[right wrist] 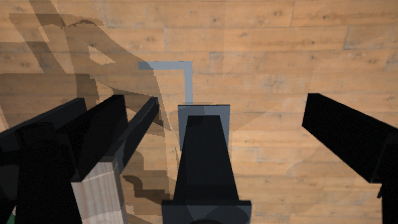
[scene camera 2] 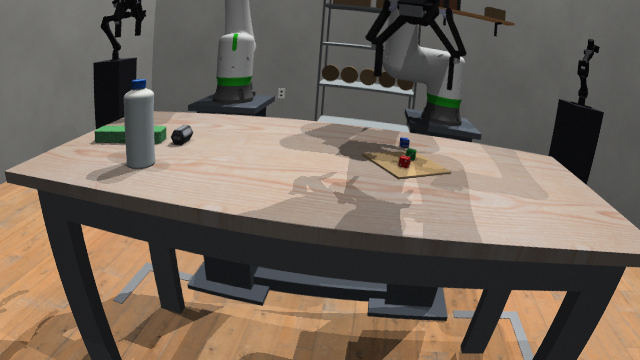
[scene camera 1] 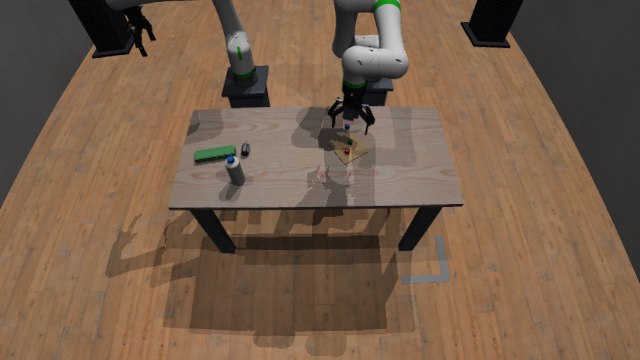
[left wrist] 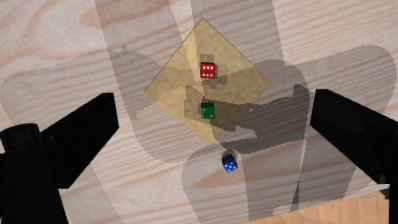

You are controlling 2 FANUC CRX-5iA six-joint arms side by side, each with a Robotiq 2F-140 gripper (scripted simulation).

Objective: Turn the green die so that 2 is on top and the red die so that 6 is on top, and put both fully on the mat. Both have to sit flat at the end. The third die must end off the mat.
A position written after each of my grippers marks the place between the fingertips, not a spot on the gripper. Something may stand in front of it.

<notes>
In view: my left gripper (scene camera 2: 413, 82), my right gripper (right wrist: 214, 110), a tan mat (scene camera 2: 421, 166) and a bottle (scene camera 2: 139, 102).
The tan mat shows as well in the left wrist view (left wrist: 178, 89). My left gripper shows as well in the left wrist view (left wrist: 214, 109). The right wrist view does not show the tan mat: it is out of frame. The right wrist view misses the bottle: it is out of frame.
</notes>
